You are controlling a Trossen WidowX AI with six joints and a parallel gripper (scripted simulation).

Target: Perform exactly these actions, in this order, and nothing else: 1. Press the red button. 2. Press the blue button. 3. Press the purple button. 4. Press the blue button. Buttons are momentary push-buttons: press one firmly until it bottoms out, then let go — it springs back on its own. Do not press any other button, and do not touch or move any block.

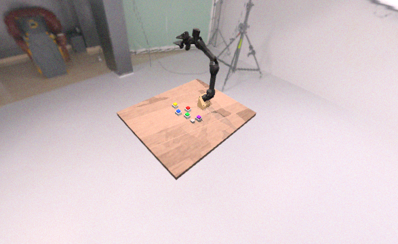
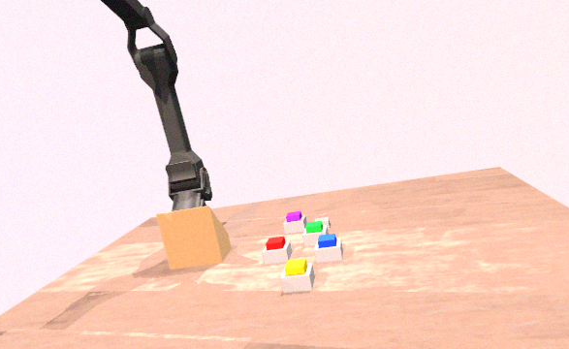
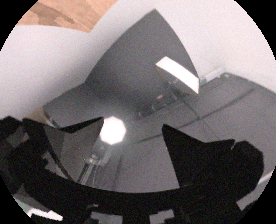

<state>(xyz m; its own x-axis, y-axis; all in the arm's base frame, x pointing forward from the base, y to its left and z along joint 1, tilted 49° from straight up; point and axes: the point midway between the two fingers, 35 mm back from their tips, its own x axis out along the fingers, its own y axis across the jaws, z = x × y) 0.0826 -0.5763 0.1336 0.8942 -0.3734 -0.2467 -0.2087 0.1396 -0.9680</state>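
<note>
Now: gripper tip 580 mm above the red button, 230 mm to the right of it and 50 mm short of it. Round my gripper tip: yellow button (580 mm below, 100 mm to the left, 90 mm ahead); then green button (580 mm below, 300 mm to the left, 120 mm ahead); then blue button (580 mm below, 200 mm to the left, 150 mm ahead).
</note>
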